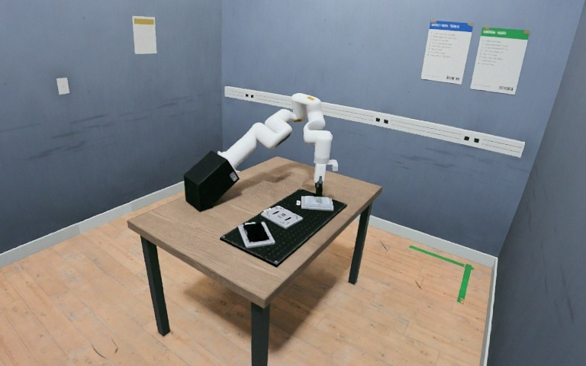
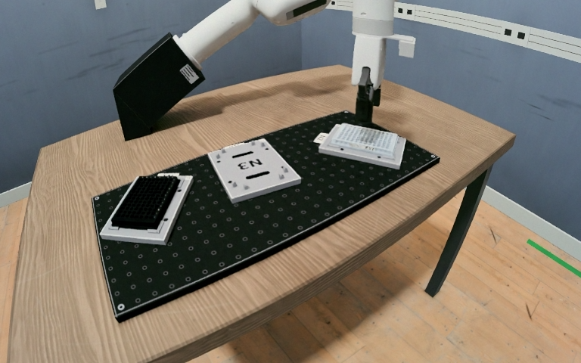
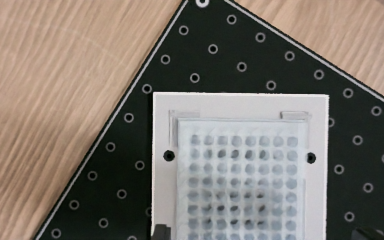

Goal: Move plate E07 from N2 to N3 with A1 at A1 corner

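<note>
My hand is 70 mm above the clear well plate. Also, from my hand: black well plate: 430 mm to the right, 70 mm below, 40 mm behind; then nest N1: 430 mm to the right, 80 mm below, 40 mm behind.
</note>
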